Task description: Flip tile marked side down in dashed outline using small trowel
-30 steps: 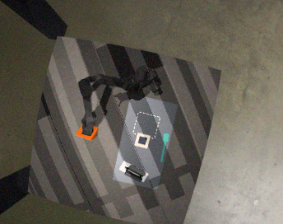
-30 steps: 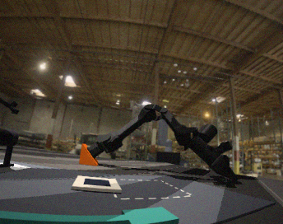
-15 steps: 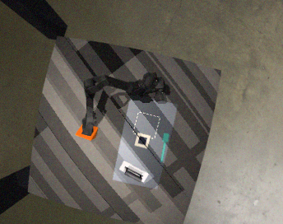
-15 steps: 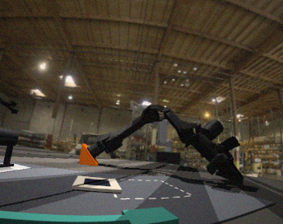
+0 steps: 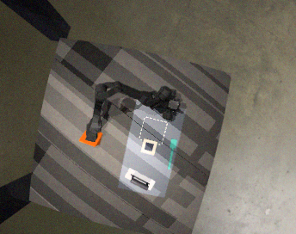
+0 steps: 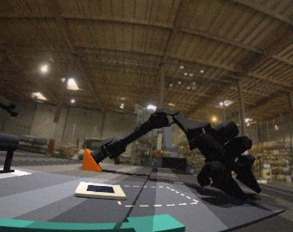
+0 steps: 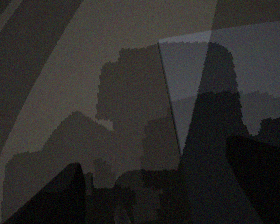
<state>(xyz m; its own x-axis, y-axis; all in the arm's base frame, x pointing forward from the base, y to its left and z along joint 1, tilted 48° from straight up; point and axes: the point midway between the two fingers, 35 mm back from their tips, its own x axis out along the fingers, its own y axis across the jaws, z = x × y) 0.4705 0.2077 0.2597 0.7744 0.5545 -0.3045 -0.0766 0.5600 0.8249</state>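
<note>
The teal trowel lies 31 cm to the right of my gripper tip, 4 cm ahead of it and 1 cm below it. Also, from my gripper tip: cream tile 31 cm to the right, 12 cm behind, 1 cm below.
</note>
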